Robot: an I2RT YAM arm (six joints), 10 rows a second.
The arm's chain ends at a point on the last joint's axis. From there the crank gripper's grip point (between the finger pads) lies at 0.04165 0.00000 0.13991 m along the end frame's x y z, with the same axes.
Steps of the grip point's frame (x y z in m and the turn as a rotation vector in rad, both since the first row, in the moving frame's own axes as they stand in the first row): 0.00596 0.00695 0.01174 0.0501 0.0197 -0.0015; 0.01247 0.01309 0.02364 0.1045 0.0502 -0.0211; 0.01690 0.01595 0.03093 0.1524 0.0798 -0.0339; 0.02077 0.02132 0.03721 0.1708 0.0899 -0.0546; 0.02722 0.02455 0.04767 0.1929 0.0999 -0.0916
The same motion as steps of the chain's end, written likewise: 0.00322 0.01400 0.01276 0.0501 0.0197 -0.0015; 0.00568 0.02852 0.02671 0.1045 0.0502 -0.0211; 0.00631 0.03850 0.03641 0.1524 0.0798 -0.0339; 0.00916 0.04734 0.04372 0.1708 0.0899 -0.0546; 0.01498 0.05531 0.05544 0.1929 0.0999 -0.0916
